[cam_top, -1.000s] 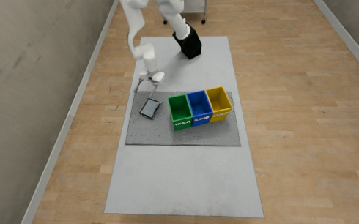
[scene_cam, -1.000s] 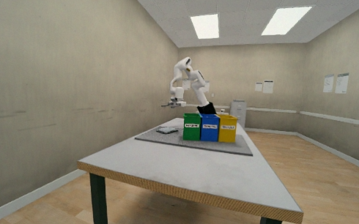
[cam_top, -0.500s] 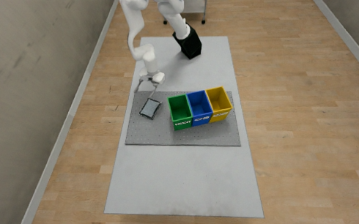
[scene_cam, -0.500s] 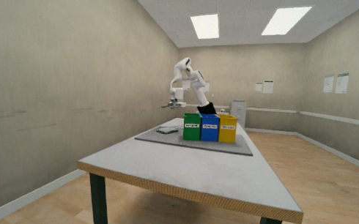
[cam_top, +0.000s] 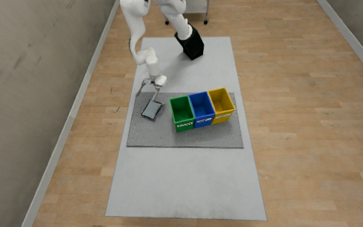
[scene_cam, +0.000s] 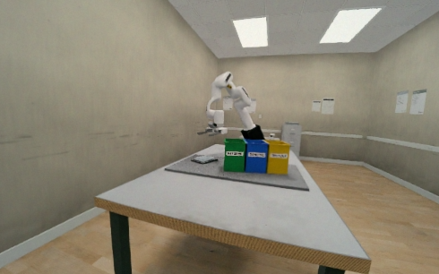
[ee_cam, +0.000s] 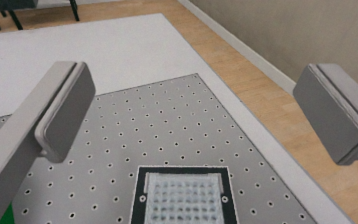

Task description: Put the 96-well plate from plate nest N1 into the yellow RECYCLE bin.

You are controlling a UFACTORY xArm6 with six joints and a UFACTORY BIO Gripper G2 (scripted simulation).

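The clear 96-well plate is 180 mm below my hand. From my hand the other things lie so: black plate nest N1: 190 mm below; blue bin: 360 mm to the left, 110 mm below; green bin: 240 mm to the left, 110 mm below, 50 mm ahead.
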